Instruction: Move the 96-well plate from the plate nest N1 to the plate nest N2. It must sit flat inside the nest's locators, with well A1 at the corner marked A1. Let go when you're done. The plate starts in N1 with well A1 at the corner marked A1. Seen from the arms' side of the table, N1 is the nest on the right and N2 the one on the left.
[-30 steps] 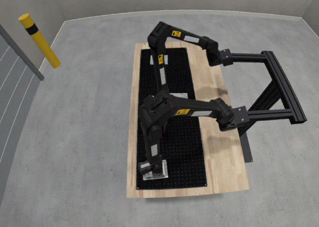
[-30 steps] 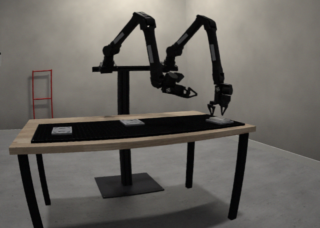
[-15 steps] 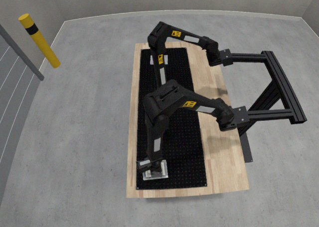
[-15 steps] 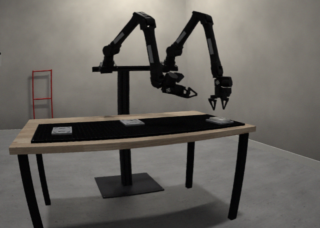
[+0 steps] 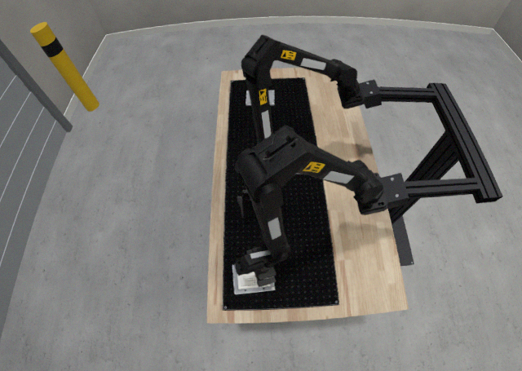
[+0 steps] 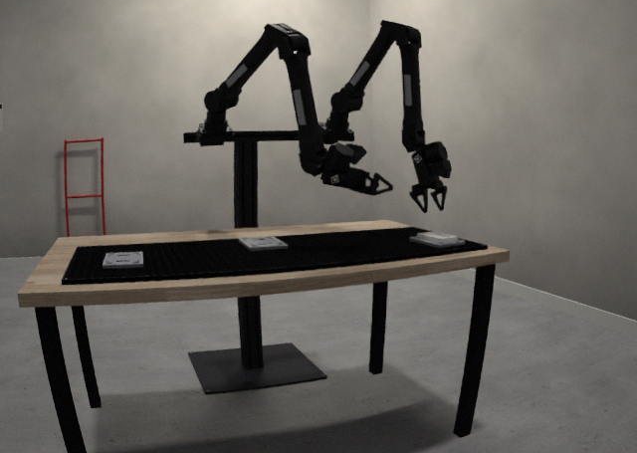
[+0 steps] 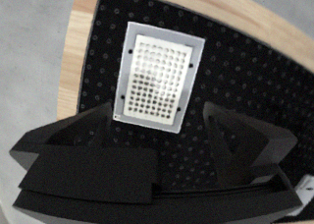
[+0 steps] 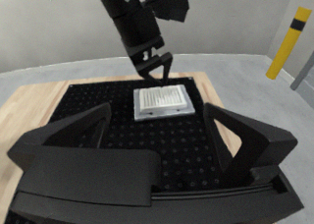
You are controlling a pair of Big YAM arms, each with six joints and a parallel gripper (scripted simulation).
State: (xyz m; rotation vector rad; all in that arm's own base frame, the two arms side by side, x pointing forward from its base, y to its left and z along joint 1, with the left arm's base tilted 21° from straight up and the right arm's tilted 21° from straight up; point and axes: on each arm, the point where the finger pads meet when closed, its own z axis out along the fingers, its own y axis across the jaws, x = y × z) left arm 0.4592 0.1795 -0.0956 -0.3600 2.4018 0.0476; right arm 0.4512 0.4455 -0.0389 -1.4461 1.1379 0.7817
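Note:
The white 96-well plate lies 90 mm below my left hand, 20 mm ahead of it and 10 mm to the left of it.

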